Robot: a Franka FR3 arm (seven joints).
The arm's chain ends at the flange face. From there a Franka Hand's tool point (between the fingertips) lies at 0.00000 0.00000 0.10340 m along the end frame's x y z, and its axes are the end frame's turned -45 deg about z.
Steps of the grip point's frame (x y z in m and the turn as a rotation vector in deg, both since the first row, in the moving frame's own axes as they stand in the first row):
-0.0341 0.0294 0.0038 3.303 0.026 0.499
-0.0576 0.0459 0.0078 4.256 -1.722 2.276
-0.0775 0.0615 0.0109 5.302 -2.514 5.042
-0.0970 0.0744 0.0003 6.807 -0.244 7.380
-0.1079 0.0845 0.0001 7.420 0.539 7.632
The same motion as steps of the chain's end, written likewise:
0.0008 0.0492 0.0040 2.354 -2.317 0.499
-0.0007 0.0766 0.0081 1.792 -4.227 2.276
-0.0015 0.1023 0.0114 1.971 -5.527 5.042
-0.0076 0.1301 0.0010 4.641 -4.986 7.380
-0.0085 0.1467 0.0010 5.628 -4.866 7.632

